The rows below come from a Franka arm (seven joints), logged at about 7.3 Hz.
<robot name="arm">
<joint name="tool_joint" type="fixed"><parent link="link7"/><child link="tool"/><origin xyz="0 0 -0.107" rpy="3.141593 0 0"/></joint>
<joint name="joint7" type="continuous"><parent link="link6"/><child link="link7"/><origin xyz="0.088 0 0" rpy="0 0 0"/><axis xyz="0 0 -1"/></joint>
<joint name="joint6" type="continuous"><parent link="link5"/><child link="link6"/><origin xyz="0 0 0" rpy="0 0 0"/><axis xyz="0 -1 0"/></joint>
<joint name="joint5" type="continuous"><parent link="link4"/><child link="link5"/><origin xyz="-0.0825 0 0.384" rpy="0 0 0"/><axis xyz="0 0 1"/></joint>
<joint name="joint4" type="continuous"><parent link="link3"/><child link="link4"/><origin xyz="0.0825 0 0" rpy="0 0 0"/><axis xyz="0 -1 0"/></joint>
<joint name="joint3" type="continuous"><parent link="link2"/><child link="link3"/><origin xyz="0 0 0.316" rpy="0 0 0"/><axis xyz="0 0 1"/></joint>
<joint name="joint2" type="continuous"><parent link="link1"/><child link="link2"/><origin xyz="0 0 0" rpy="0 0 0"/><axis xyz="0 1 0"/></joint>
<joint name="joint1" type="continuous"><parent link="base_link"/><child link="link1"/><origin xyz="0 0 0.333" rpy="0 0 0"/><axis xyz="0 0 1"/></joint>
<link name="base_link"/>
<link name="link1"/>
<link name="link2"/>
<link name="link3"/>
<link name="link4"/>
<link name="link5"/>
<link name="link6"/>
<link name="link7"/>
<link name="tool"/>
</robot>
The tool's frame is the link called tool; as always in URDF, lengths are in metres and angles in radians. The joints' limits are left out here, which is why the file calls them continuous.
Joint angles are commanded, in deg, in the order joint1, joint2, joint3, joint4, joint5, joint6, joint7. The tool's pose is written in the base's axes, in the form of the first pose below.
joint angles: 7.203, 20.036, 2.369, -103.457, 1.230, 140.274, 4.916
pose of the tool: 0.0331 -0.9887 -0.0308 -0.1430 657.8 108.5 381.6
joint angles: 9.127, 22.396, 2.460, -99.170, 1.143, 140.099, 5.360
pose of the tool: 0.0389 -0.9858 -0.0442 -0.1571 671.1 134.4 389.7
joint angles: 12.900, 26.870, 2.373, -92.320, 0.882, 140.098, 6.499
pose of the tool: 0.0488 -0.9810 -0.0664 -0.1755 688.2 183.5 394.0
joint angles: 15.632, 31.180, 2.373, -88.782, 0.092, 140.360, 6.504
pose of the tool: 0.0480 -0.9797 -0.0933 -0.1710 693.8 220.1 371.0
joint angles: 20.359, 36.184, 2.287, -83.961, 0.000, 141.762, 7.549
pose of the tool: 0.0594 -0.9744 -0.1231 -0.1784 692.6 282.2 351.1
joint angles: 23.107, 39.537, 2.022, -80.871, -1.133, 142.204, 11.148
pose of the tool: 0.0616 -0.9746 -0.1199 -0.1790 689.9 316.9 334.5
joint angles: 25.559, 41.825, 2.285, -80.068, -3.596, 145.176, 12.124
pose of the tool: 0.0590 -0.9681 -0.1477 -0.1936 679.5 351.4 317.4
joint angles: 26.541, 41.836, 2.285, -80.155, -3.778, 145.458, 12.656
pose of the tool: 0.0611 -0.9670 -0.1526 -0.1947 673.3 363.1 317.1
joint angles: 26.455, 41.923, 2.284, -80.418, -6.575, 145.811, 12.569
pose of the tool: 0.0445 -0.9638 -0.1694 -0.2008 673.0 362.4 314.5
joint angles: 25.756, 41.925, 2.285, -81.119, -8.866, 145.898, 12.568
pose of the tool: 0.0283 -0.9629 -0.1778 -0.2009 674.9 353.7 308.6
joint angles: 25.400, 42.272, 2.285, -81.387, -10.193, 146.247, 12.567
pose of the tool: 0.0197 -0.9620 -0.1832 -0.2013 676.2 349.5 302.4
